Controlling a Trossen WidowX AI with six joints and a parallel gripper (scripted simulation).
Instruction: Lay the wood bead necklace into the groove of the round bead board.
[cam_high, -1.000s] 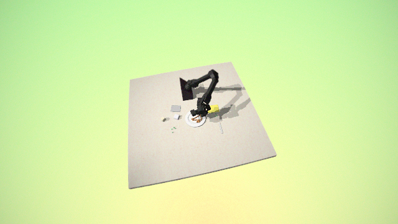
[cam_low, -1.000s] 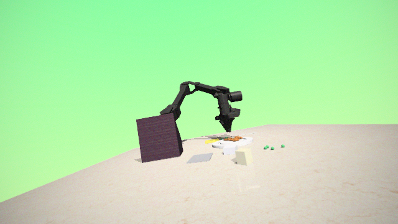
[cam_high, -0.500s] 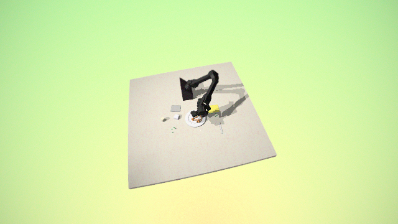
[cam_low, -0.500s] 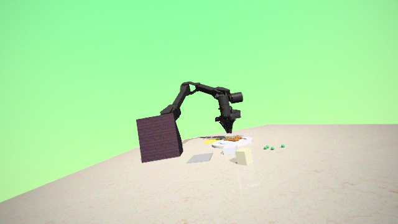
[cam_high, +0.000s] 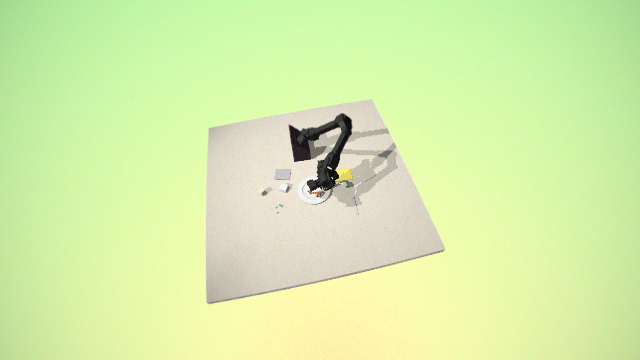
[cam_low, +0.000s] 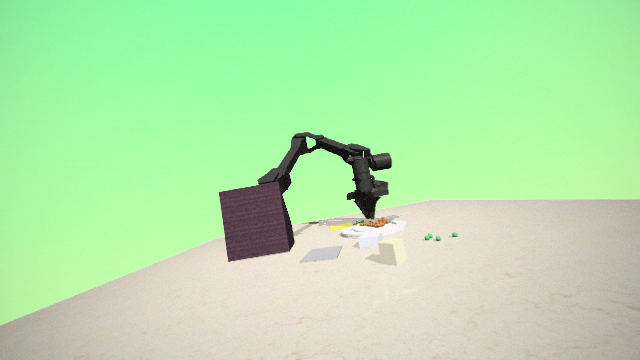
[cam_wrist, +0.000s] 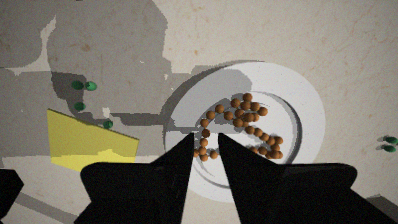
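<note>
My gripper tip is now 6 cm to the left of the round white bead board, 2 cm above it and 1 cm past it. Also, from my gripper tip: thin white strip (17 cm to the left, 14 cm ahead, 3 cm below); then yellow card (13 cm to the left, 9 cm behind, 3 cm below); then grey flat plate (24 cm to the right, 16 cm behind, 3 cm below).
</note>
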